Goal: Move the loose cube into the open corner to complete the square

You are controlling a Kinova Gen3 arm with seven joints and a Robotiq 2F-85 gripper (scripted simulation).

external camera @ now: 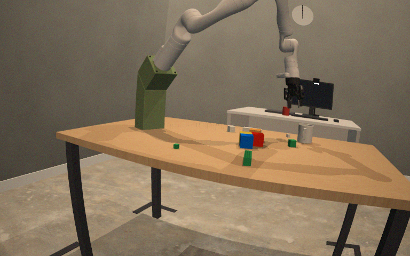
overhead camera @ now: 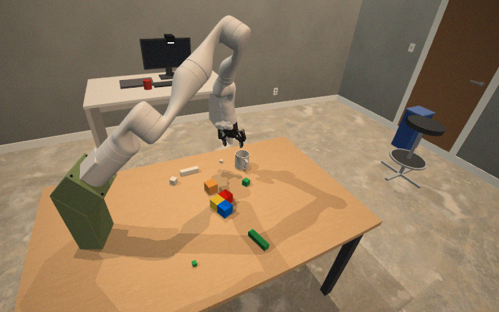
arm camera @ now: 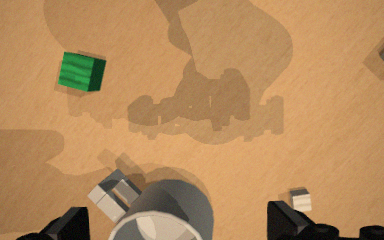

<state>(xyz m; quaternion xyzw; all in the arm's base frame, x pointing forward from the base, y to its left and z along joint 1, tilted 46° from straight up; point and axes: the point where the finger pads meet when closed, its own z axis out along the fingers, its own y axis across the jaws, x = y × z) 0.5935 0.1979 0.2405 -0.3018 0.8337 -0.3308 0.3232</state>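
The grey cup is 70 mm ahead of my hand and 130 mm below it. The rest, counted from my hand: long green bar: 190 mm behind, 440 mm to the right, 150 mm below; then tiny green cube: 460 mm behind, 380 mm to the right, 160 mm below.
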